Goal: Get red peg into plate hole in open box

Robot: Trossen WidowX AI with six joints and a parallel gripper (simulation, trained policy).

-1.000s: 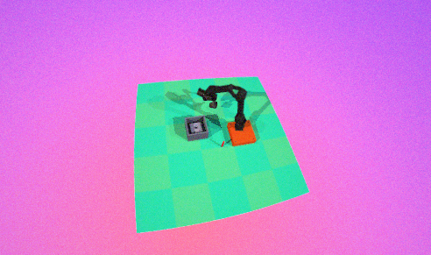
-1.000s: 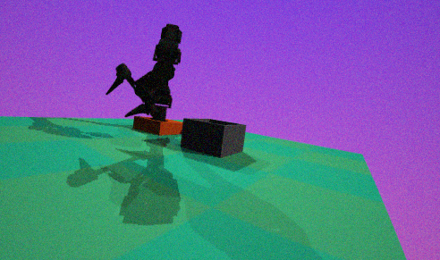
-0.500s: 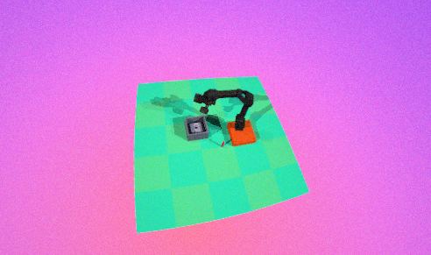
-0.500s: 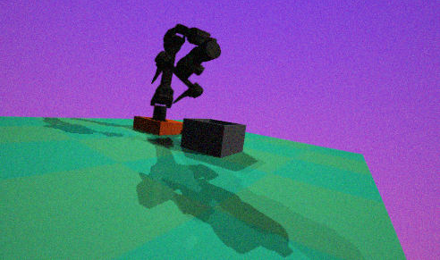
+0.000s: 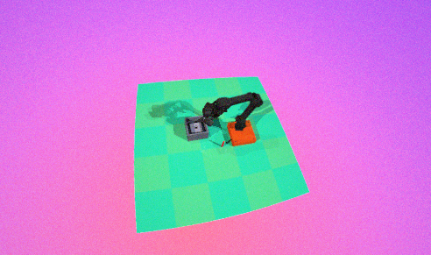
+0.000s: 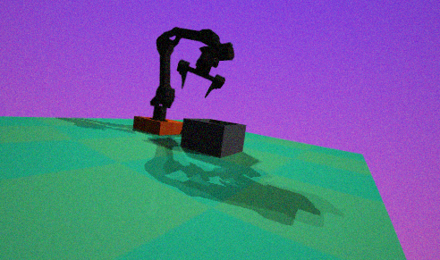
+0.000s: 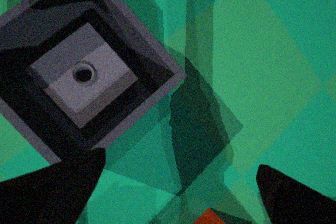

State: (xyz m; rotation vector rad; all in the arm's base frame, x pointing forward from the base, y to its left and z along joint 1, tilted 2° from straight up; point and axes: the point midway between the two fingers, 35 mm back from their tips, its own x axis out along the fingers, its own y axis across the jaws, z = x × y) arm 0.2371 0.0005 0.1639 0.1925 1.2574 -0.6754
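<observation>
My gripper tip is now 10 cm past the red peg, 16 cm to the right of it and 15 cm above it. From my gripper tip the other things lie so: grey box 11 cm ahead, 3 cm to the left, 16 cm below; plate 11 cm ahead, 3 cm to the left, 14 cm below.
</observation>
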